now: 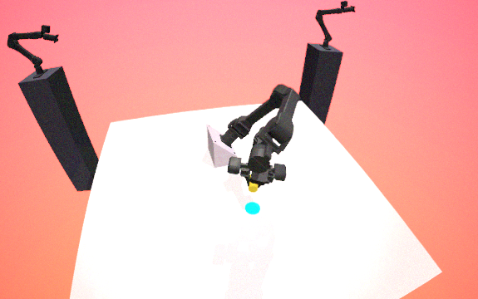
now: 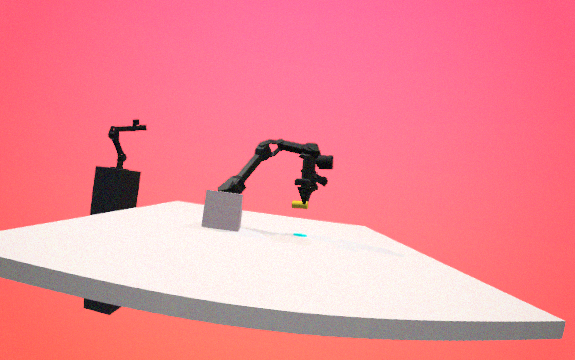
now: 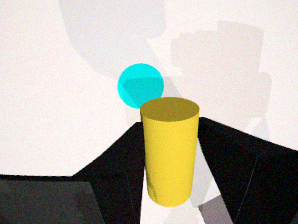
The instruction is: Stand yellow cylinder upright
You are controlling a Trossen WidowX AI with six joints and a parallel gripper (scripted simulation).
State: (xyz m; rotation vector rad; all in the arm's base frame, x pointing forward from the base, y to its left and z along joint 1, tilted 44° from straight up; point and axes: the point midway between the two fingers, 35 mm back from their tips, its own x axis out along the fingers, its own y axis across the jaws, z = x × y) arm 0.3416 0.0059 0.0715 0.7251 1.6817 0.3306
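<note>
The cyan circle is 10 mm to the left of my gripper tip and 130 mm below it. Also, from my gripper tip: yellow cylinder 20 mm behind, 10 mm to the left.
</note>
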